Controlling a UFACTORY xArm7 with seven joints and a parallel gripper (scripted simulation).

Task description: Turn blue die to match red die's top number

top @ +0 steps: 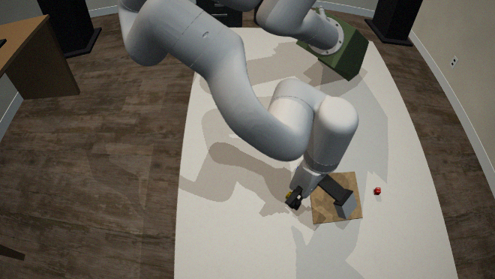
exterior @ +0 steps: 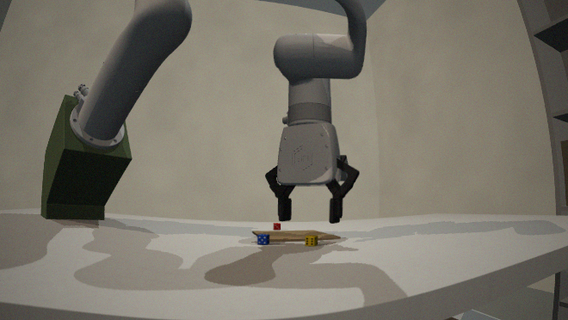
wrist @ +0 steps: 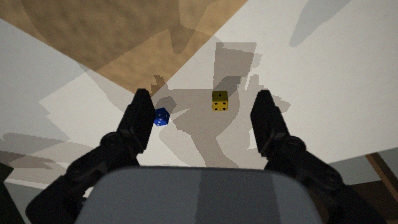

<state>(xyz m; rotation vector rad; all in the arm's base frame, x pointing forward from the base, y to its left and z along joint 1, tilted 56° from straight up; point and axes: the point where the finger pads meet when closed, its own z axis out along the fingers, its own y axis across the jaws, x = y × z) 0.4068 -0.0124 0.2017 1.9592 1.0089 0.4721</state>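
The yellow die is 4 cm below my hand, 3 cm to the right of it and 1 cm behind it. Round my hand: mat: 9 cm to the left, 4 cm below, 1 cm ahead; then blue die: 8 cm behind, 4 cm below, 1 cm to the left; then red die: 22 cm to the left, 4 cm below, 3 cm ahead.
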